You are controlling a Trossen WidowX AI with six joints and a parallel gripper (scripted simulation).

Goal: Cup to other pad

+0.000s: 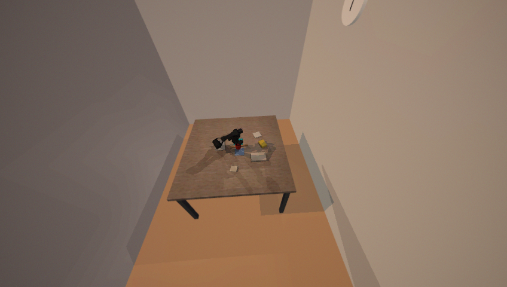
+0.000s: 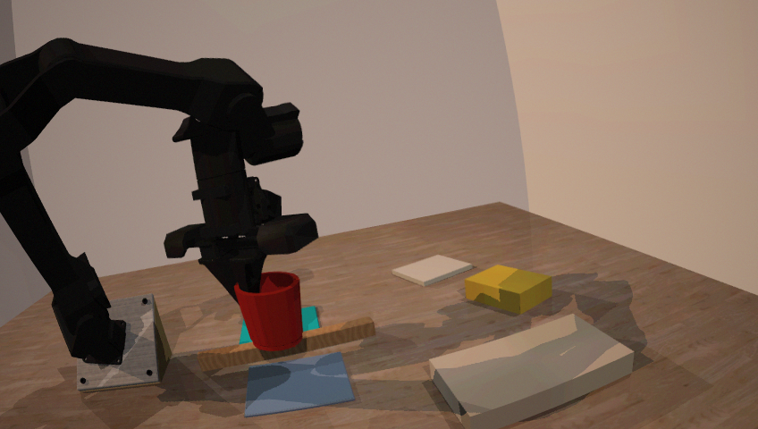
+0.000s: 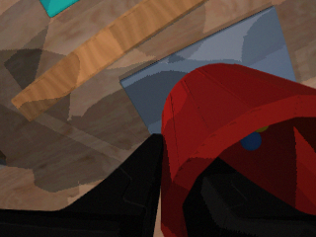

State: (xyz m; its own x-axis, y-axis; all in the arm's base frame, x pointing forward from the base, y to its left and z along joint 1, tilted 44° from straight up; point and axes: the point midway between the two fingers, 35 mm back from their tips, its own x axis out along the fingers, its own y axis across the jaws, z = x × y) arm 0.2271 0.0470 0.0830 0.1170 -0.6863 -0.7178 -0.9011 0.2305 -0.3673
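Now: gripper tip 40 mm short of the blue marble, 30 mm to the left of it and 20 mm above it. Round my gripper tip: teal pad 140 mm to the left, 90 mm below; then blue pad 90 mm below, 40 mm to the right, 40 mm ahead; then red cup 30 mm ahead, 20 mm to the right.
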